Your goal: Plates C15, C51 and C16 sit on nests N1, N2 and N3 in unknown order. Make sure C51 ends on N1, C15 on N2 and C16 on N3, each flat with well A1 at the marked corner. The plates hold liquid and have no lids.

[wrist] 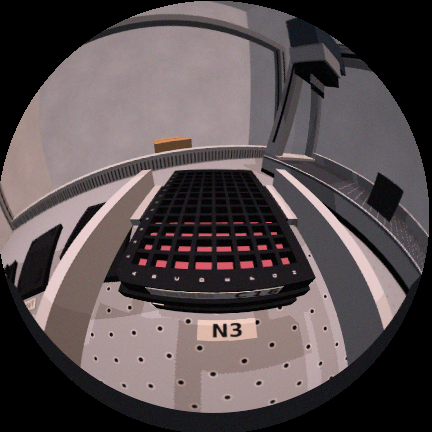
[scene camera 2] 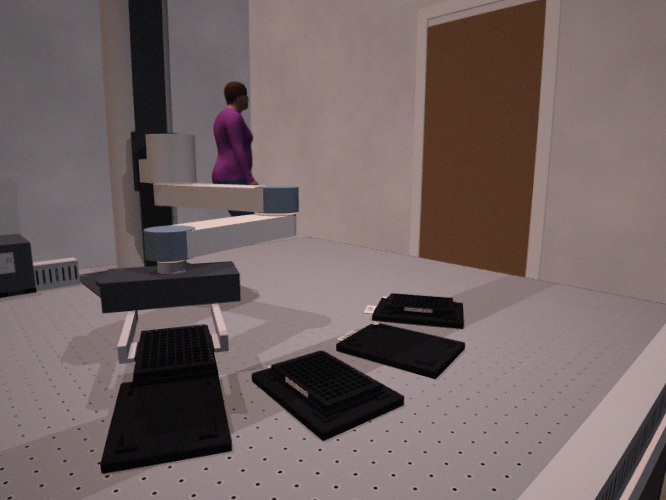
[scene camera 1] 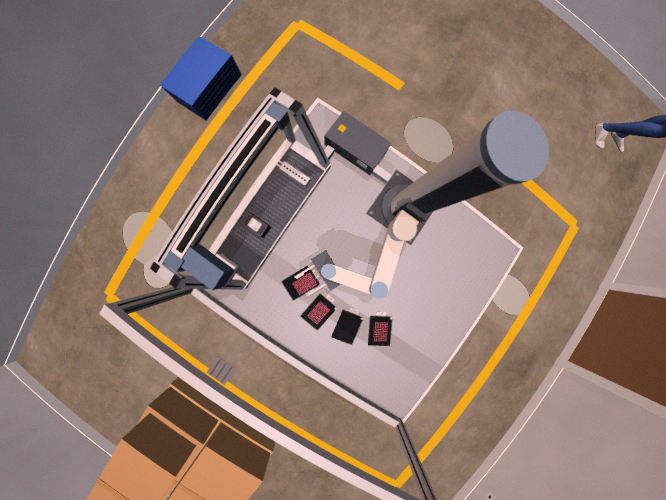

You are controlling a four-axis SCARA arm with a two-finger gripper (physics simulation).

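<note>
My own gripper is here in what I see (scene camera 2: 174, 349). I can see an out nest (scene camera 2: 396, 347) as well, together with a nest N1 (scene camera 2: 376, 316), and there is an N3 tag (wrist: 232, 329) too.
</note>
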